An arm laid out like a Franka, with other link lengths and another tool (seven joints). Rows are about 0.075 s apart.
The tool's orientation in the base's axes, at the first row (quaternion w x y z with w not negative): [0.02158 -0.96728 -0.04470 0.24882]
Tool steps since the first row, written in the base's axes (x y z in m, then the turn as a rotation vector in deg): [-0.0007 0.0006 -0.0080 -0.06 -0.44 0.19]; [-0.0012 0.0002 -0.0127 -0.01 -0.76 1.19]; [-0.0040 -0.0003 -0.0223 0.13 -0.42 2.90]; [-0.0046 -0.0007 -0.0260 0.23 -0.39 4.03]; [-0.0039 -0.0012 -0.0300 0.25 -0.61 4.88]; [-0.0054 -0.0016 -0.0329 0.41 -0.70 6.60]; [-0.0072 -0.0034 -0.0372 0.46 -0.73 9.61]
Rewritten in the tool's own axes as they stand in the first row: [0.0033 -0.0001 0.0074 -0.19 0.42 -0.15]; [0.0051 0.0005 0.0117 -0.65 0.68 -1.05]; [0.0072 0.0014 0.0214 -1.32 0.24 -2.61]; [0.0084 0.0020 0.0250 -1.77 0.15 -3.65]; [0.0109 0.0028 0.0281 -2.18 0.31 -4.40]; [0.0109 0.0033 0.0314 -2.87 0.31 -5.99]; [0.0112 0.0052 0.0360 -4.28 0.15 -8.65]
